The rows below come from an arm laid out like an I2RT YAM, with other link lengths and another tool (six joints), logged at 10 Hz.
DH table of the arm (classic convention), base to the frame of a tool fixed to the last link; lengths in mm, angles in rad. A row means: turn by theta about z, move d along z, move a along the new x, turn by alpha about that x. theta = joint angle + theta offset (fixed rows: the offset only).
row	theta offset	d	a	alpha
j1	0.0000	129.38	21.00	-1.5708
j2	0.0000	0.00	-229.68	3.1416
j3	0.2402	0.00	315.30	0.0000
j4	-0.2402	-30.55	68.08	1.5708
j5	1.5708	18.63	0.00	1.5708
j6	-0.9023	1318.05	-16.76	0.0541
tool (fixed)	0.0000	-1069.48	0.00	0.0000
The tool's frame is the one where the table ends.
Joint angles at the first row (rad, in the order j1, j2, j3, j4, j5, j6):
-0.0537 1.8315 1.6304 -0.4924 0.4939 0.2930
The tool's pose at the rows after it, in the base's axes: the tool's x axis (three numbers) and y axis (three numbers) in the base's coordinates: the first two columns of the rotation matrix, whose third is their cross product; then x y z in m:
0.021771 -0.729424 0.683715 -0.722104 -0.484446 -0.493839 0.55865 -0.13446 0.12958
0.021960 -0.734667 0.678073 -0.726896 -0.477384 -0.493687 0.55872 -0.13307 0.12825
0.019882 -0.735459 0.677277 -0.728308 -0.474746 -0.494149 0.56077 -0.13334 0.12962
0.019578 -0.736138 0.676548 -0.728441 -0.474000 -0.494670 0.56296 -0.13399 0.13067
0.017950 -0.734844 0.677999 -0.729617 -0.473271 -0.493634 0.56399 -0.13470 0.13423
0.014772 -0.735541 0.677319 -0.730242 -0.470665 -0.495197 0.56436 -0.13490 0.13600
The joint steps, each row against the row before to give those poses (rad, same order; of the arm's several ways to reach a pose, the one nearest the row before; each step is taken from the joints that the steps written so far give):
0.0000 0.0153 0.0277 -0.0122 -0.0015 0.0092
0.0015 0.0108 0.0154 -0.0154 0.0000 0.0107
0.0000 0.0123 0.0200 -0.0092 0.0015 0.0031
-0.0015 0.0107 0.0168 -0.0061 -0.0015 0.0000
0.0000 0.0077 0.0199 -0.0123 0.0031 0.0000
0.0000 0.0031 0.0093 -0.0062 0.0015 0.0030

